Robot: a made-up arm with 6 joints. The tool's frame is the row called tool. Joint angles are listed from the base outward.
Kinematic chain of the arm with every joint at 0, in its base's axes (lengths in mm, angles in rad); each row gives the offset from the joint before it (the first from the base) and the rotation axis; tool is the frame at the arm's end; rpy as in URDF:
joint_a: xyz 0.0 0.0 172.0 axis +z
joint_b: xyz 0.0 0.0 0.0 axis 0.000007 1 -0.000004
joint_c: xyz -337.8 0.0 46.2 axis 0.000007 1 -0.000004
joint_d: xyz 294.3 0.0 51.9 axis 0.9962 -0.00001 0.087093
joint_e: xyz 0.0 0.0 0.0 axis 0.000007 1 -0.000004
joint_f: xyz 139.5 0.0 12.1 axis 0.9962 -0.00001 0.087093
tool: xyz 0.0 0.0 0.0 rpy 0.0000 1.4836 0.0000
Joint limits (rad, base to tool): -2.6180..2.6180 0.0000..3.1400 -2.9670..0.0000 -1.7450..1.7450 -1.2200..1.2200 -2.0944..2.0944
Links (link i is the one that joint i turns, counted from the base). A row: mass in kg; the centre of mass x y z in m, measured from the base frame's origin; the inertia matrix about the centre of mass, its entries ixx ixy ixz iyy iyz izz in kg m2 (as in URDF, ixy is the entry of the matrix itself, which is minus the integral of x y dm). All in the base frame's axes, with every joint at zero. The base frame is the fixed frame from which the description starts. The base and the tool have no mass.
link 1: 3.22; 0.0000 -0.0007 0.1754; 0.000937 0 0 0.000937 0 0.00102
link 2: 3.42; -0.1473 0.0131 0.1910; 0.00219 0 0.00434 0.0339 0 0.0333
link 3: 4.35; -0.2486 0.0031 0.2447; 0.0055 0 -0.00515 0.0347 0 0.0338
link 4: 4.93; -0.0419 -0.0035 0.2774; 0.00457 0 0.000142 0.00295 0 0.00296
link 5: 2.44; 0.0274 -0.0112 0.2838; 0.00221 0 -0.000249 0.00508 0 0.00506
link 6: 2.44; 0.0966 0.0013 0.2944; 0.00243 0 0.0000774 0.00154 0 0.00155
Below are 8 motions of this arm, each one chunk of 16 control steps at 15 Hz.
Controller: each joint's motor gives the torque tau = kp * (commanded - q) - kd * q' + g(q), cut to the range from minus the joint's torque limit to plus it. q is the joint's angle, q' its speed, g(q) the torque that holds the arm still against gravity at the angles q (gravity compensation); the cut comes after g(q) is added. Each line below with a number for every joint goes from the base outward.
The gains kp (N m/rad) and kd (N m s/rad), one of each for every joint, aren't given. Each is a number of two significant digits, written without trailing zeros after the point. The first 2 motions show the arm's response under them.
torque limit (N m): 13 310 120 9.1 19 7.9
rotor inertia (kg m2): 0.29 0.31 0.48 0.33 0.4 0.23
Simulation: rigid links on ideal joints. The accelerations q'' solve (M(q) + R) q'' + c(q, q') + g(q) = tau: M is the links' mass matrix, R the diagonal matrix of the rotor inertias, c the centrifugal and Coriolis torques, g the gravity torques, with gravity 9.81 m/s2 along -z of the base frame. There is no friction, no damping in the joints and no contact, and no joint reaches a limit. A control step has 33 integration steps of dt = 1/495 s. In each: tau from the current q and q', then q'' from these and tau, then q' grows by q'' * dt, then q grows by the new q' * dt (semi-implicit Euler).
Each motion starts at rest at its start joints. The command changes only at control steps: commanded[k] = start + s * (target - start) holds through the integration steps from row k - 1 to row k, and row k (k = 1, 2, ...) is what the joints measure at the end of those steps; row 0 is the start. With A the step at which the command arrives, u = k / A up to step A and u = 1 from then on. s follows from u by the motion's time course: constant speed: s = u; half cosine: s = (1 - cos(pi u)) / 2; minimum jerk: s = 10 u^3 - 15 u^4 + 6 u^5; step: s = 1 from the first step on.
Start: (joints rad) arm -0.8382 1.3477 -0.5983 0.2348 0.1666 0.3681
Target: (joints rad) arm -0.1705 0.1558 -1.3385 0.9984 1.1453 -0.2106
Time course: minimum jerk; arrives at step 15
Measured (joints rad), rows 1 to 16:
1: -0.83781 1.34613 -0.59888 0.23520 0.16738 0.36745
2: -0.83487 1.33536 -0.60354 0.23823 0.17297 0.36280
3: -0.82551 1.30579 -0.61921 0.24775 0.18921 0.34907
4: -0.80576 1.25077 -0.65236 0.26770 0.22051 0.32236
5: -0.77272 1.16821 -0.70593 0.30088 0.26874 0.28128
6: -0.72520 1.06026 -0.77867 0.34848 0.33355 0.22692
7: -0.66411 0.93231 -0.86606 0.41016 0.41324 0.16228
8: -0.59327 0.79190 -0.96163 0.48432 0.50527 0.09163
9: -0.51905 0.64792 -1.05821 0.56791 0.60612 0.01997
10: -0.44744 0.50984 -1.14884 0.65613 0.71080 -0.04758
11: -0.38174 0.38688 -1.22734 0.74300 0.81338 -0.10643
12: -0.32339 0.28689 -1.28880 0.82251 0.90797 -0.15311
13: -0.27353 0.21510 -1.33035 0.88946 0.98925 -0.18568
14: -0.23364 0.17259 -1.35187 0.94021 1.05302 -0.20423
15: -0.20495 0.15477 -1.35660 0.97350 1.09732 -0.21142
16: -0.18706 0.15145 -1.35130 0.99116 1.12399 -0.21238
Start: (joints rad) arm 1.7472 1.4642 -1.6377 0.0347 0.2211 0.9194
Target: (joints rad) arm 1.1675 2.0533 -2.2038 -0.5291 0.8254 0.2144
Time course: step
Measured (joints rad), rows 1 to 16:
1: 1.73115 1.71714 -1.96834 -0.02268 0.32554 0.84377
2: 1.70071 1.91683 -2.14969 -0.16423 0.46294 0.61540
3: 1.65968 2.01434 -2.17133 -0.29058 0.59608 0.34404
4: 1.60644 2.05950 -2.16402 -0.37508 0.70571 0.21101
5: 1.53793 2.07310 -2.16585 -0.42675 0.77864 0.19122
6: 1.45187 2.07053 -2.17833 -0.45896 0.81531 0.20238
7: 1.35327 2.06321 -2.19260 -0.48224 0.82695 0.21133
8: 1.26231 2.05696 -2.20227 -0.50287 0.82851 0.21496
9: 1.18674 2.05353 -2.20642 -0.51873 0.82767 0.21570
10: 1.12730 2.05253 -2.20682 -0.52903 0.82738 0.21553
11: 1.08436 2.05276 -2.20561 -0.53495 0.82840 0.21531
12: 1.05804 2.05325 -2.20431 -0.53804 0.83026 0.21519
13: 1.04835 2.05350 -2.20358 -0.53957 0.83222 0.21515
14: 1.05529 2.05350 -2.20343 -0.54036 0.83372 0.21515
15: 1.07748 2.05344 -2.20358 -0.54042 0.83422 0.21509
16: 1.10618 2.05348 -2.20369 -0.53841 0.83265 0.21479
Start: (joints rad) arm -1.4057 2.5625 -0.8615 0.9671 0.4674 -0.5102
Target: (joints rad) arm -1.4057 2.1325 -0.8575 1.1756 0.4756 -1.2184
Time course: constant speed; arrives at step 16
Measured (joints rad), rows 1 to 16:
1: -1.40568 2.54953 -0.85866 0.96901 0.46728 -0.52911
2: -1.40565 2.52739 -0.85791 0.97435 0.46786 -0.56691
3: -1.40564 2.50167 -0.85913 0.98280 0.46846 -0.61160
4: -1.40565 2.47487 -0.86045 0.99337 0.46876 -0.65703
5: -1.40569 2.44792 -0.86105 1.00514 0.46893 -0.70184
6: -1.40574 2.42102 -0.86101 1.01749 0.46917 -0.74620
7: -1.40577 2.39417 -0.86069 1.03012 0.46955 -0.79044
8: -1.40578 2.36732 -0.86033 1.04289 0.47005 -0.83467
9: -1.40577 2.34046 -0.86003 1.05576 0.47059 -0.87892
10: -1.40576 2.31359 -0.85977 1.06870 0.47115 -0.92318
11: -1.40576 2.28671 -0.85953 1.08168 0.47169 -0.96744
12: -1.40575 2.25983 -0.85929 1.09468 0.47222 -1.01171
13: -1.40575 2.23296 -0.85904 1.10770 0.47275 -1.05597
14: -1.40575 2.20608 -0.85879 1.12073 0.47327 -1.10023
15: -1.40575 2.17921 -0.85854 1.13376 0.47378 -1.14449
16: -1.40575 2.15233 -0.85829 1.14679 0.47430 -1.18875

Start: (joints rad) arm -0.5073 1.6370 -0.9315 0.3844 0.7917 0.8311
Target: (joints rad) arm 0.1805 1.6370 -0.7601 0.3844 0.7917 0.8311
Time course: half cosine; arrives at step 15
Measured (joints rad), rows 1 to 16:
1: -0.50593 1.63693 -0.93076 0.38420 0.79142 0.83111
2: -0.49970 1.63677 -0.92775 0.38357 0.79053 0.83113
3: -0.48494 1.63667 -0.92143 0.38257 0.78920 0.83116
4: -0.45934 1.63668 -0.91167 0.38153 0.78788 0.83119
5: -0.42219 1.63680 -0.89891 0.38076 0.78687 0.83120
6: -0.37418 1.63699 -0.88384 0.38044 0.78628 0.83119
7: -0.31698 1.63719 -0.86718 0.38063 0.78610 0.83115
8: -0.25302 1.63737 -0.84964 0.38128 0.78626 0.83110
9: -0.18514 1.63751 -0.83194 0.38225 0.78674 0.83104
10: -0.11641 1.63761 -0.81480 0.38341 0.78752 0.83099
11: -0.04990 1.63766 -0.79895 0.38462 0.78857 0.83096
12: 0.01143 1.63766 -0.78507 0.38579 0.78986 0.83094
13: 0.06490 1.63762 -0.77378 0.38681 0.79132 0.83093
14: 0.10823 1.63756 -0.76561 0.38767 0.79285 0.83094
15: 0.13961 1.63749 -0.76098 0.38834 0.79433 0.83095
16: 0.15929 1.63737 -0.75940 0.38867 0.79535 0.83097

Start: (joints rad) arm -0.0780 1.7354 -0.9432 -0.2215 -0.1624 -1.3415
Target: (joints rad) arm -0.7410 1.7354 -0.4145 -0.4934 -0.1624 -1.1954
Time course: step
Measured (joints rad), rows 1 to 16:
1: -0.09818 1.71434 -0.75964 -0.26884 -0.21397 -1.27885
2: -0.16497 1.73513 -0.52047 -0.34357 -0.22940 -1.21598
3: -0.29631 1.74546 -0.40144 -0.40617 -0.18413 -1.19669
4: -0.46142 1.74367 -0.38395 -0.44522 -0.14236 -1.19517
5: -0.57860 1.73982 -0.40106 -0.46373 -0.12731 -1.19557
6: -0.64939 1.73700 -0.41460 -0.47301 -0.13209 -1.19534
7: -0.69035 1.73570 -0.41861 -0.47865 -0.14274 -1.19509
8: -0.71332 1.73535 -0.41766 -0.48272 -0.15146 -1.19511
9: -0.72592 1.73535 -0.41587 -0.48588 -0.15661 -1.19525
10: -0.73277 1.73540 -0.41478 -0.48828 -0.15920 -1.19536
11: -0.73650 1.73542 -0.41442 -0.49002 -0.16048 -1.19541
12: -0.73853 1.73541 -0.41441 -0.49121 -0.16120 -1.19541
13: -0.73965 1.73541 -0.41448 -0.49200 -0.16167 -1.19541
14: -0.74026 1.73540 -0.41452 -0.49251 -0.16199 -1.19540
15: -0.74059 1.73540 -0.41452 -0.49284 -0.16219 -1.19540
16: -0.74077 1.73540 -0.41452 -0.49305 -0.16230 -1.19540

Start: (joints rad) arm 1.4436 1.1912 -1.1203 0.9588 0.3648 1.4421
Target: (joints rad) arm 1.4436 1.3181 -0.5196 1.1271 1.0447 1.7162
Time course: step
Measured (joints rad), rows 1 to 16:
1: 1.43806 1.22408 -0.95101 0.99990 0.42324 1.51199
2: 1.43194 1.29805 -0.66572 1.04461 0.58279 1.64151
3: 1.43681 1.32759 -0.50169 1.05696 0.76165 1.70824
4: 1.44575 1.32624 -0.47053 1.06128 0.90460 1.72420
5: 1.44935 1.32172 -0.49195 1.07460 0.99165 1.72216
6: 1.44895 1.31894 -0.51279 1.09296 1.03301 1.71834
7: 1.44749 1.31788 -0.52124 1.10852 1.04808 1.71651
8: 1.44621 1.31775 -0.52209 1.11825 1.05129 1.71609
9: 1.44530 1.31790 -0.52084 1.12313 1.05032 1.71612
10: 1.44468 1.31803 -0.51989 1.12524 1.04847 1.71619
11: 1.44427 1.31809 -0.51955 1.12612 1.04688 1.71621
12: 1.44399 1.31811 -0.51953 1.12653 1.04580 1.71620
13: 1.44381 1.31811 -0.51959 1.12676 1.04515 1.71620
14: 1.44371 1.31810 -0.51962 1.12691 1.04482 1.71620
15: 1.44366 1.31810 -0.51962 1.12699 1.04468 1.71620
16: 1.44363 1.31810 -0.51961 1.12704 1.04464 1.71620

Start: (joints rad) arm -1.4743 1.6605 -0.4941 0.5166 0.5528 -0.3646
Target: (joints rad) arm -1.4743 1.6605 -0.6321 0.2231 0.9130 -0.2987
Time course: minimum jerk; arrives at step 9
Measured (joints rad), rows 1 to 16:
1: -1.47431 1.66053 -0.49476 0.51595 0.55366 -0.36427
2: -1.47434 1.66066 -0.49923 0.51143 0.55967 -0.36208
3: -1.47441 1.66083 -0.51128 0.49829 0.57702 -0.35632
4: -1.47443 1.66091 -0.53205 0.47335 0.60975 -0.34659
5: -1.47435 1.66084 -0.55896 0.43693 0.65734 -0.33412
6: -1.47417 1.66062 -0.58696 0.39285 0.71459 -0.32114
7: -1.47398 1.66033 -0.61053 0.34734 0.77320 -0.31006
8: -1.47394 1.66006 -0.62576 0.30696 0.82441 -0.30267
9: -1.47407 1.65997 -0.63207 0.27618 0.86237 -0.29929
10: -1.47424 1.66011 -0.63286 0.25528 0.88697 -0.29846
11: -1.47436 1.66033 -0.63207 0.24203 0.90143 -0.29851
12: -1.47441 1.66046 -0.63158 0.23398 0.90911 -0.29865
13: -1.47442 1.66050 -0.63158 0.22924 0.91262 -0.29870
14: -1.47441 1.66051 -0.63179 0.22653 0.91383 -0.29871
15: -1.47439 1.66050 -0.63198 0.22501 0.91396 -0.29871
16: -1.47438 1.66050 -0.63208 0.22416 0.91372 -0.29870

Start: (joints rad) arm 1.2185 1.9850 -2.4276 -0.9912 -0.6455 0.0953
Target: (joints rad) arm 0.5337 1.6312 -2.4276 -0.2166 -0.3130 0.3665
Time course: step
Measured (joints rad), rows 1 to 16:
1: 1.20588 1.86325 -2.34425 -0.99471 -0.56475 0.16506
2: 1.15481 1.73540 -2.38211 -0.95898 -0.45804 0.29356
3: 1.03436 1.65012 -2.44513 -0.82188 -0.39744 0.35855
4: 0.84995 1.61114 -2.47437 -0.62142 -0.37299 0.37406
5: 0.70973 1.60601 -2.46940 -0.45913 -0.35747 0.37286
6: 0.63359 1.61610 -2.45007 -0.35462 -0.34307 0.36952
7: 0.59143 1.62807 -2.43180 -0.29390 -0.32799 0.36758
8: 0.56646 1.63567 -2.42115 -0.25964 -0.31406 0.36690
9: 0.55171 1.63793 -2.41836 -0.24035 -0.30456 0.36674
10: 0.54329 1.63658 -2.42050 -0.22951 -0.30091 0.36670
11: 0.53870 1.63392 -2.42426 -0.22350 -0.30210 0.36664
12: 0.53630 1.63158 -2.42739 -0.22022 -0.30579 0.36658
13: 0.53508 1.63028 -2.42904 -0.21848 -0.30975 0.36654
14: 0.53446 1.62997 -2.42933 -0.21757 -0.31263 0.36651
15: 0.53414 1.63027 -2.42884 -0.21710 -0.31405 0.36650
16: 0.53396 1.63076 -2.42814 -0.21686 -0.31430 0.36650

